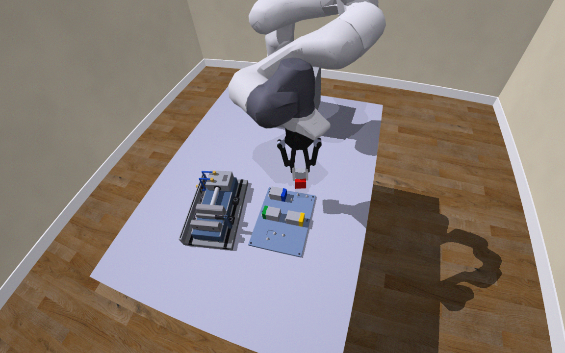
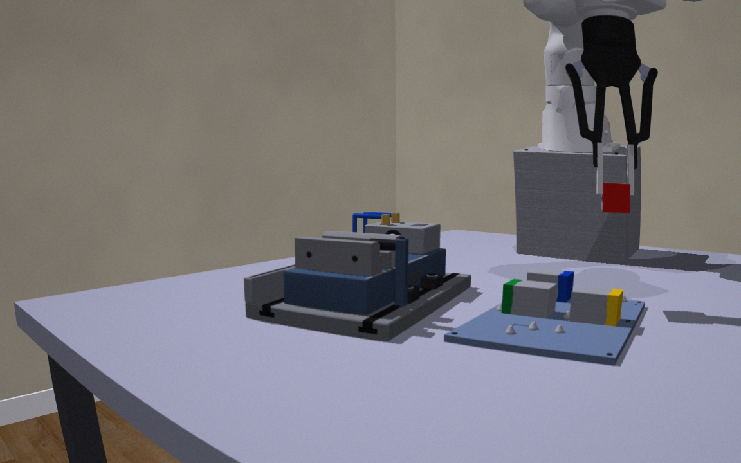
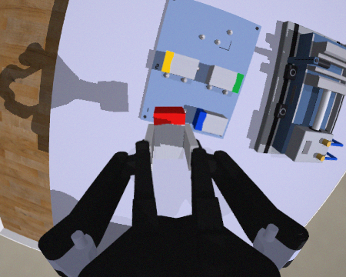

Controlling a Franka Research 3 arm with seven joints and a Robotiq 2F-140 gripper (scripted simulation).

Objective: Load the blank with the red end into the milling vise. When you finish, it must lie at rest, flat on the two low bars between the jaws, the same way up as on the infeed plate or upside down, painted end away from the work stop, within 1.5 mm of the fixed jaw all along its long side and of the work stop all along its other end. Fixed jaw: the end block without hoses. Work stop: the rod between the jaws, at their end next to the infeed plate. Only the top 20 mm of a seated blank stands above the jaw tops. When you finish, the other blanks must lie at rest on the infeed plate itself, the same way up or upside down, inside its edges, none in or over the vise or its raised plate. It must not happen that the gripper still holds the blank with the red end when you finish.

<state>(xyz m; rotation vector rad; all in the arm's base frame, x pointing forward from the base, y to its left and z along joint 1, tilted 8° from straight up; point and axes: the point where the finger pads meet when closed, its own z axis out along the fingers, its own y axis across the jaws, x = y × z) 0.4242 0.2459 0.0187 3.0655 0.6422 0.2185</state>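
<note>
The red-ended blank is 40 mm below my hand. Also, from my hand: yellow-ended blank 90 mm ahead, 20 mm to the left, 160 mm below; green-ended blank 100 mm ahead, 70 mm to the right, 160 mm below; blue-ended blank 10 mm ahead, 90 mm to the right, 160 mm below.
</note>
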